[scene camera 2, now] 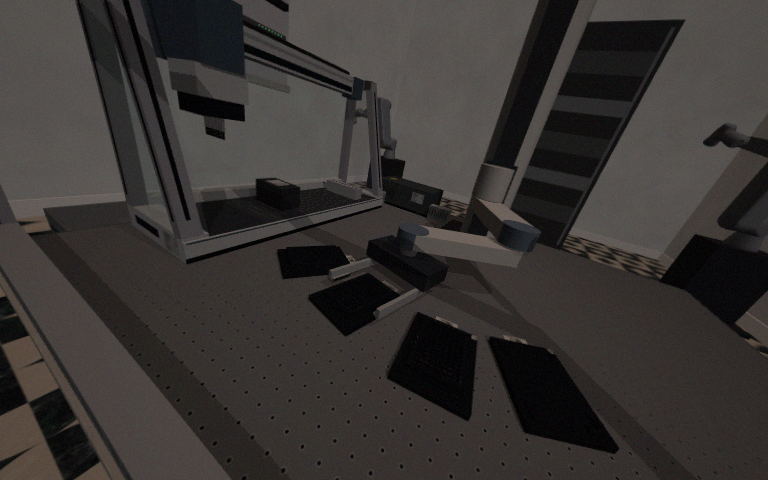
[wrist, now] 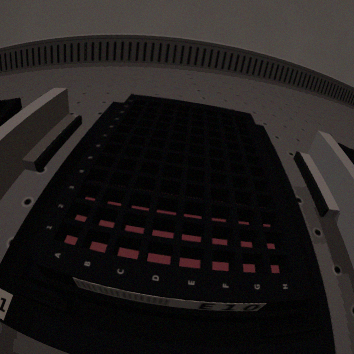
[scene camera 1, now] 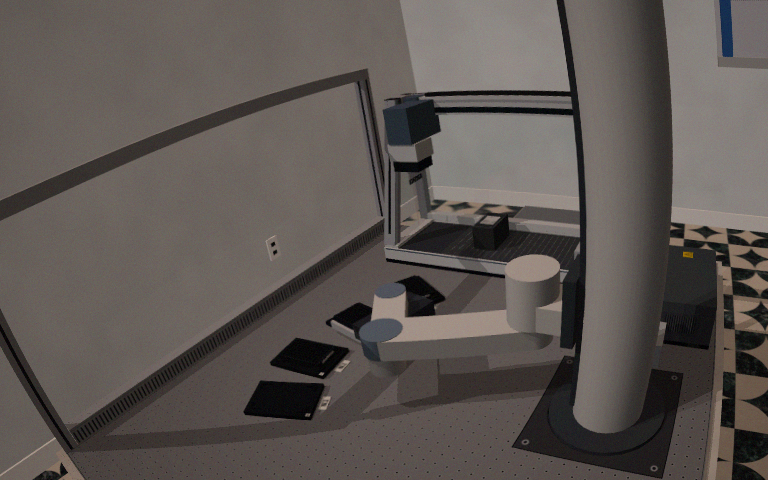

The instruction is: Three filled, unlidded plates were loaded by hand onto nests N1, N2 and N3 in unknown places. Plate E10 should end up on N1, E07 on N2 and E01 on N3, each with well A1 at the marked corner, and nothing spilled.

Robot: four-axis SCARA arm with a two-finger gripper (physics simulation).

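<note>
Plate E10 sits level on a black nest, label toward the wrist camera, A1 at its lower left in that view. Red liquid shows in its nearest rows. A white tag at that nest's lower left shows a "1", partly cut off; the marked corner is not clear. My gripper is open, its fingers apart on both sides of E10, not touching it. A second plate sits on the back nest and a third on another nest; their names are unreadable.
A flat black nest with no visible plate lies beside the third plate's nest. A gantry machine with a dark box stands behind. The arm's column rises at the right.
</note>
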